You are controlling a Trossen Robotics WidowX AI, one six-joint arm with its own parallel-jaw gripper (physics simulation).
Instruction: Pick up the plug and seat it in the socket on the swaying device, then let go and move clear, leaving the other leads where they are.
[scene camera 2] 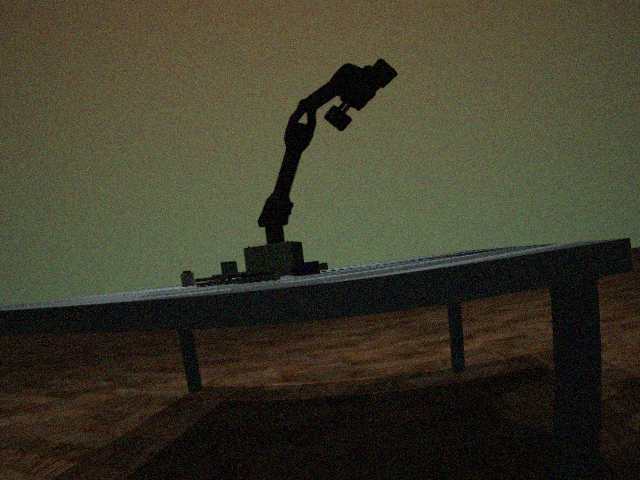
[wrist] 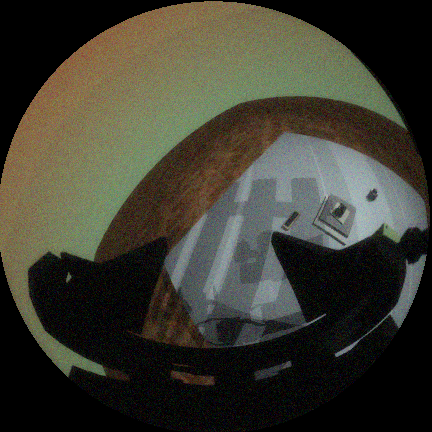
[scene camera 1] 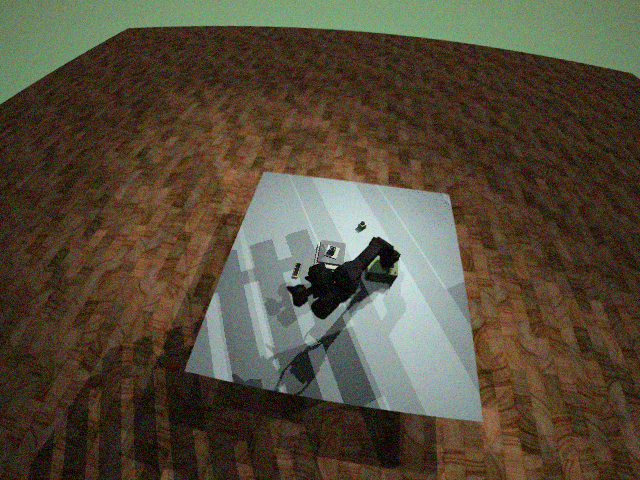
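The device [scene camera 1: 341,248] [wrist: 329,220] is a grey square plate on the table, with a lighter block [scene camera 1: 331,251] [wrist: 340,212] with a dark middle on it. Whether that is the socket is too small to tell. The plug cannot be made out; the arm covers the table in front of the device in scene camera 1, and a finger covers part of it in the wrist view. A short dark piece with pale edges [scene camera 1: 296,270] [wrist: 290,220] lies beside the device. My gripper [scene camera 1: 311,300] [scene camera 2: 361,96] [wrist: 219,240] is open and empty, high above the table.
The arm stands on a green-topped box [scene camera 1: 382,264] [scene camera 2: 272,257] [wrist: 391,231]. A small dark object [scene camera 1: 360,226] [wrist: 372,194] stands beyond the device. Small blocks [scene camera 2: 187,278] [scene camera 2: 229,267] show left of the box in scene camera 2. Shadows fall across the table [scene camera 1: 429,330].
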